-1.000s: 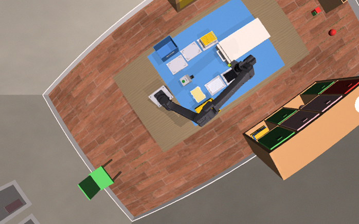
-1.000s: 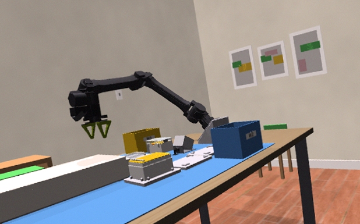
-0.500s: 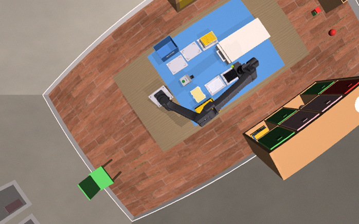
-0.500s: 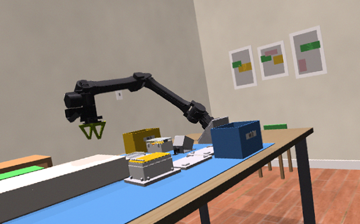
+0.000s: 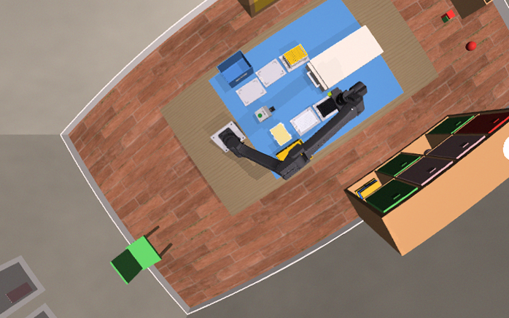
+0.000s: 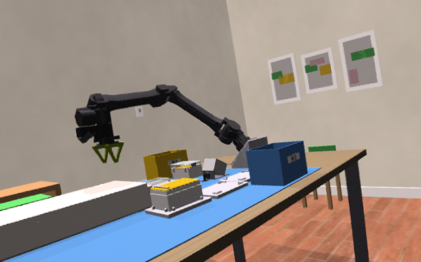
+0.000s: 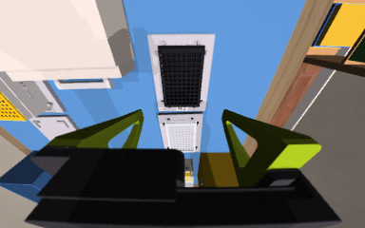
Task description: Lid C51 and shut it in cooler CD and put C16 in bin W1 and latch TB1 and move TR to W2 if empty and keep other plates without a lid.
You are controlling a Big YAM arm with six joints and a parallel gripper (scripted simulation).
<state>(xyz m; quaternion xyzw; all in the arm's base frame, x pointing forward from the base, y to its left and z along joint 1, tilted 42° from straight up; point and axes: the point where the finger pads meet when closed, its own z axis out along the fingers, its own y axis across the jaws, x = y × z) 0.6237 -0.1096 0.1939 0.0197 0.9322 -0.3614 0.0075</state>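
Right now my hand is 13 cm above the black plate. From my hand the other things lie so: plate lid: 19 cm to the left, 12 cm below, 12 cm ahead; nest: 14 cm below; white plate: 19 cm to the left, 13 cm below, 12 cm ahead.
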